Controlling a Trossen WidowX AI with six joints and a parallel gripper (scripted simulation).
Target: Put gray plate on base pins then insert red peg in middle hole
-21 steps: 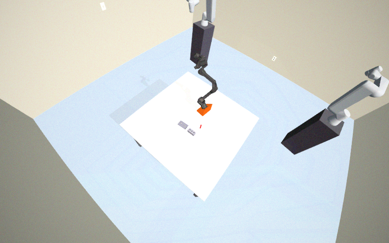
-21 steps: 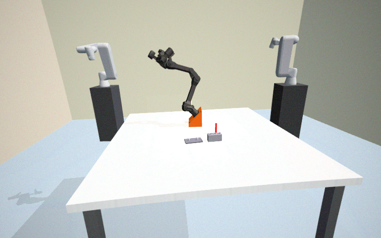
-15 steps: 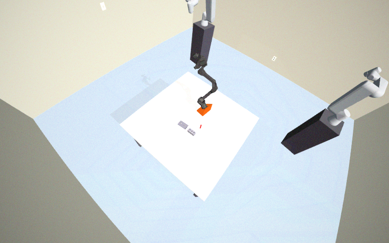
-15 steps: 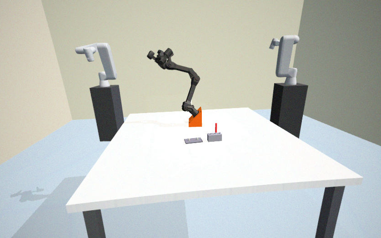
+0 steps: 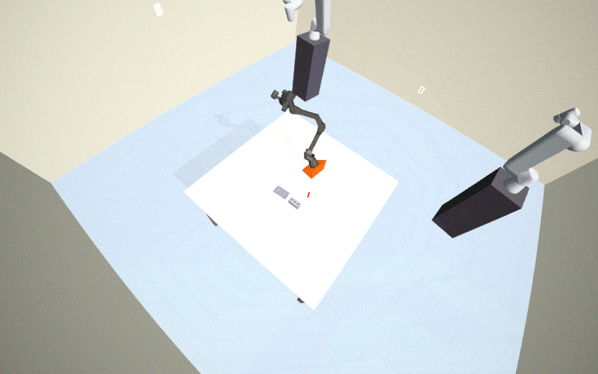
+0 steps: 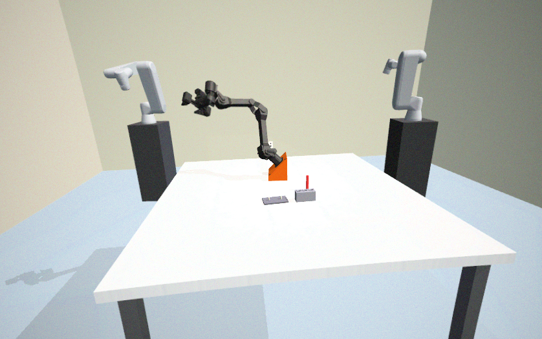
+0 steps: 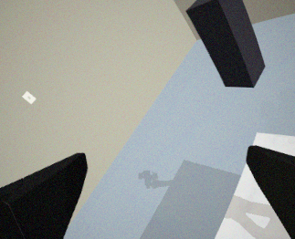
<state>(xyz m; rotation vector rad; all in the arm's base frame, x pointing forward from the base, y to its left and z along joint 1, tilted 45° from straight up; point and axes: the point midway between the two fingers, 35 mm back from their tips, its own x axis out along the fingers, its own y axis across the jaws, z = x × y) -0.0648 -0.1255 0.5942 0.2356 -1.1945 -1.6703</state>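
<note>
My gripper tip is now 41 cm short of the gray plate, 66 cm to the right of it and 38 cm above it. The rest, counted from my gripper tip: red peg: 28 cm ahead, 69 cm to the left, 37 cm below; gray base: 42 cm ahead, 51 cm to the left, 41 cm below.
</note>
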